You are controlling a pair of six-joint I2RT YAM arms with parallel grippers.
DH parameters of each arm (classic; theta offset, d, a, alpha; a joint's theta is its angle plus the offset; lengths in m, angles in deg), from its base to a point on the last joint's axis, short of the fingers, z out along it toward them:
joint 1: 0 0.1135 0.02 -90
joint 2: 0 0 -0.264 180
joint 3: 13.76 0 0.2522 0
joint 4: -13.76 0 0.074 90
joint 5: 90 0 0 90
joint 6: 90 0.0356 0 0
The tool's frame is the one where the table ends.
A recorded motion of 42 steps. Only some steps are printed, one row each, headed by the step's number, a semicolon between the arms.
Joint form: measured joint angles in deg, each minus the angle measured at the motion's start. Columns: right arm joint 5, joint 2, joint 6, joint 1, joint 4, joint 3; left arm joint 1, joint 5, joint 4, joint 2, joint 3, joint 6.
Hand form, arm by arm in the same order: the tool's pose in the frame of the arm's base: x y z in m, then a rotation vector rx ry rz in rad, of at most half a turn. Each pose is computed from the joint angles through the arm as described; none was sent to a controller.
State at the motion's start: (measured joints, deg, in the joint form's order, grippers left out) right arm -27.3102 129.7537 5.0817 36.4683 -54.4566 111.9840; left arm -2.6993 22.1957 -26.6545 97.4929 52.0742 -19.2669
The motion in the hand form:
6: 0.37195 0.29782 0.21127 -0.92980 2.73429 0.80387; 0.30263 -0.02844 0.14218 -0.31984 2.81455 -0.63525
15: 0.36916 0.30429 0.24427 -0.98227 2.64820 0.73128; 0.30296 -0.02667 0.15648 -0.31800 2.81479 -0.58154
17: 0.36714 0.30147 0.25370 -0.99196 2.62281 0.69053; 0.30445 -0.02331 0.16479 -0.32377 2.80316 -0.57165
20: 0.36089 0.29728 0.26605 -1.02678 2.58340 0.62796; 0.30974 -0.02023 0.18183 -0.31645 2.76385 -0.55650
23: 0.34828 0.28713 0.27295 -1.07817 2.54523 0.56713; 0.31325 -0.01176 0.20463 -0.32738 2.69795 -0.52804
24: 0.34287 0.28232 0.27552 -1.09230 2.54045 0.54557; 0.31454 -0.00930 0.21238 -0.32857 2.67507 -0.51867
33: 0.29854 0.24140 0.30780 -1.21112 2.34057 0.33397; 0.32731 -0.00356 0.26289 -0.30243 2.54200 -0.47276
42: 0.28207 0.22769 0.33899 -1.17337 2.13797 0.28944; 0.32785 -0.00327 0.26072 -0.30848 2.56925 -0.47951
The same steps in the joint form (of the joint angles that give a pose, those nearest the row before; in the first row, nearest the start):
6: 0.81 0.26 -1.38 0.31 -1.90 3.30; -0.13 0.02 0.52 0.00 0.18 -0.22
15: 4.20 -0.59 -3.34 1.36 -5.14 9.07; -0.02 -2.05 -3.02 -1.73 2.05 0.31
17: 5.90 -1.83 -4.24 1.35 -5.47 9.10; 0.59 -2.34 -4.48 -2.51 3.23 0.59
20: 8.37 -4.15 -6.27 1.60 -5.81 8.09; 1.14 -2.89 -6.10 -3.74 5.81 0.96
23: 10.49 -8.72 -9.11 1.73 -4.39 2.47; 2.60 -3.83 -7.41 -5.94 8.42 1.25
24: 11.21 -10.49 -9.92 1.73 -4.33 0.41; 3.02 -4.13 -7.76 -6.58 9.38 1.35
33: 19.04 -26.93 -19.37 1.73 1.36 -15.80; 3.82 -5.90 -10.12 -8.37 17.66 1.84
42: 21.57 -34.91 -22.10 1.88 9.11 -20.65; 3.91 -5.53 -11.63 -7.67 18.23 1.95

